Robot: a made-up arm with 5 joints.
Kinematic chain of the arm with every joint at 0, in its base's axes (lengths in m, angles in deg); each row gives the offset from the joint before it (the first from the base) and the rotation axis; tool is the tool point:
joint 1: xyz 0 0 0.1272 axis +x
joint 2: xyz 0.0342 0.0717 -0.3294 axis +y
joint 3: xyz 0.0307 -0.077 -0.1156 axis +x
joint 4: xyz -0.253 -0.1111 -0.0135 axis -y
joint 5: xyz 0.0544 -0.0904 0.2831 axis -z
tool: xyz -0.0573 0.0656 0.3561
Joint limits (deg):
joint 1: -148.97..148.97
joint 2: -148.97..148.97
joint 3: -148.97..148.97
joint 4: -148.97..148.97
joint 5: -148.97..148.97
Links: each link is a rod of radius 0.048 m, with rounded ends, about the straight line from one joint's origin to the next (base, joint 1, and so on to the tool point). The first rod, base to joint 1, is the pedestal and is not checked.
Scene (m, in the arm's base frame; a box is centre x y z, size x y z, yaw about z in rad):
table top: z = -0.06
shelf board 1: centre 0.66 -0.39 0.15 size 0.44 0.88 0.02 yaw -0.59
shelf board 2: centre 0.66 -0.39 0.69 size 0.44 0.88 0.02 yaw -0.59
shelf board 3: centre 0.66 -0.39 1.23 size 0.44 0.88 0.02 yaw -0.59
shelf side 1: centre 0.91 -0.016 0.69 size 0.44 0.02 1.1 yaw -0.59
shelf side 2: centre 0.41 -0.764 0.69 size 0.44 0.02 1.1 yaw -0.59
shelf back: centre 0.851 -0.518 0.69 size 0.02 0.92 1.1 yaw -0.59
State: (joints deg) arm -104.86 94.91 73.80 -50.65 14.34
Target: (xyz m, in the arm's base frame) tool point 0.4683 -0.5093 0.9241
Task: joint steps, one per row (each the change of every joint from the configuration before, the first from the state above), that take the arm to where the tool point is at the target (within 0.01 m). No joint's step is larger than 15 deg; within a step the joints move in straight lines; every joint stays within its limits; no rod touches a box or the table.
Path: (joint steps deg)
1: -7.33 -12.93 -11.64 -9.81 10.51
2: -7.33 -12.93 -11.63 -9.82 10.52
3: -7.33 -12.94 -11.64 -9.81 10.51
4: -7.33 -12.93 -11.63 -9.82 10.52
5: -7.33 -12.93 -11.64 -9.81 10.51
6: -7.34 -12.93 -11.63 -9.81 10.51
7: -0.03 -13.03 2.93 -9.86 2.87
8: -0.03 -13.02 2.93 -9.86 2.87
9: -0.03 -13.02 2.93 -9.86 2.87
10: -0.03 -13.02 2.93 -9.86 2.87

